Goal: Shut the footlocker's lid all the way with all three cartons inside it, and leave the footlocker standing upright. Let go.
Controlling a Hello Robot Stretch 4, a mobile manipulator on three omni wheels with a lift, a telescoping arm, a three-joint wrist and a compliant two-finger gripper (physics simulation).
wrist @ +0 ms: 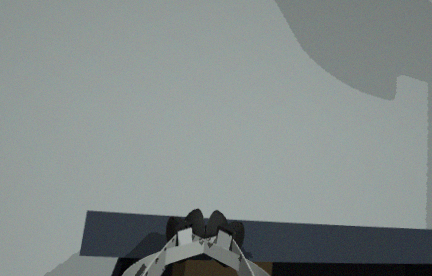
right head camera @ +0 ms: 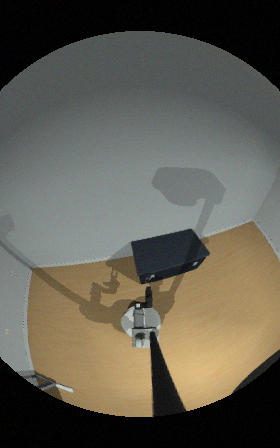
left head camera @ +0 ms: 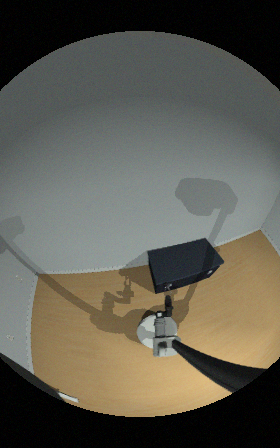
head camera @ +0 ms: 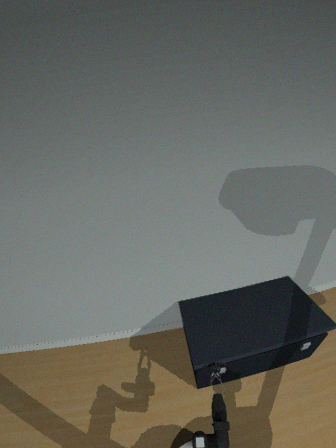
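Observation:
The dark navy footlocker [head camera: 270,358] [left head camera: 192,278] [right head camera: 176,269] stands upright on the floor near the wall. Its lid [head camera: 250,320] [left head camera: 182,260] [right head camera: 167,249] [wrist: 325,244] lies low over the body. In the wrist view a black gap shows under the lid, with a brown surface [wrist: 192,269] in it, probably a carton, so the lid looks ajar. The other cartons are hidden. My gripper [head camera: 216,369] [left head camera: 168,286] [right head camera: 149,276] [wrist: 205,226] is shut, its fingertips nearly together and nothing between them. It is at the footlocker's front edge, by the left latch [head camera: 221,370]; contact is unclear.
The grey wall [head camera: 100,200] [left head camera: 125,175] [right head camera: 100,150] rises behind the footlocker. My round base [left head camera: 145,331] [right head camera: 128,320] stands on the wooden floor [head camera: 40,400] [left head camera: 240,310] in front of it. Shadows of the robot fall on the wall, the floor and the lid.

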